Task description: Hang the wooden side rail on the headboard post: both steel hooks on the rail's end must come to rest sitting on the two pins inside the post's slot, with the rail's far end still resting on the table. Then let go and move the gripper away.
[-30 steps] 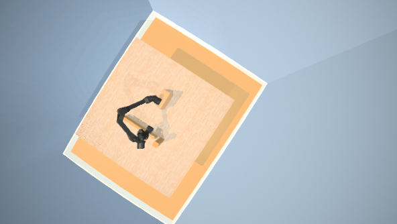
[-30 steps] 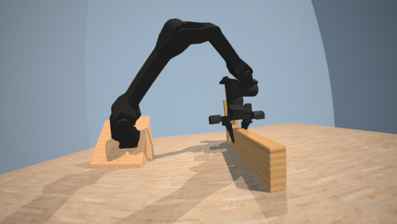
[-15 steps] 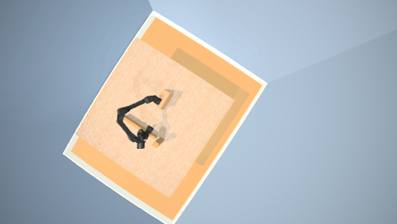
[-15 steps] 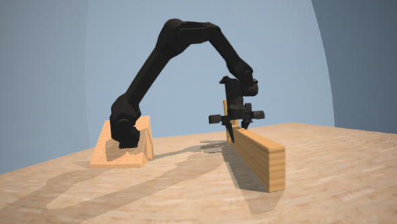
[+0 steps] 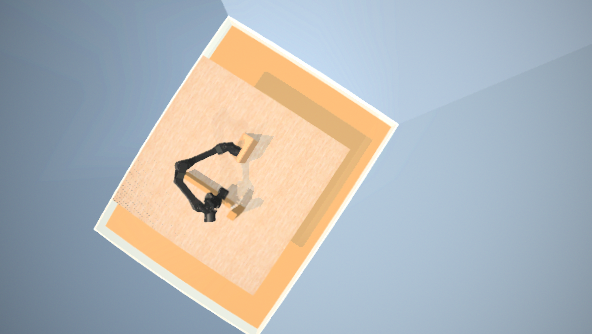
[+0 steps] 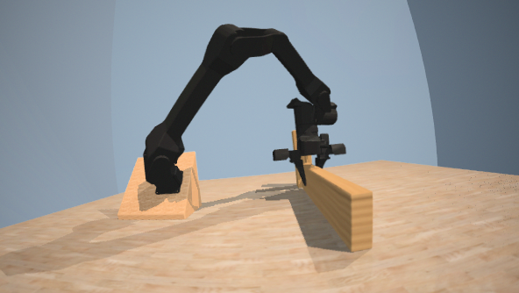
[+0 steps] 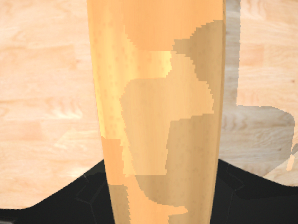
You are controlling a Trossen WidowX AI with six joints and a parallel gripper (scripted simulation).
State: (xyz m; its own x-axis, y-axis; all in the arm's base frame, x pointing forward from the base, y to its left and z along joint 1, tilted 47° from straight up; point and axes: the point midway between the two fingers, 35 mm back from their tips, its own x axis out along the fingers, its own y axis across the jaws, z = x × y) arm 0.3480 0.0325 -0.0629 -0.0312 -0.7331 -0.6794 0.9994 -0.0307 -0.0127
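The headboard post lies 10 mm ahead of my gripper tip, 140 mm to the left of it and 60 mm above it.
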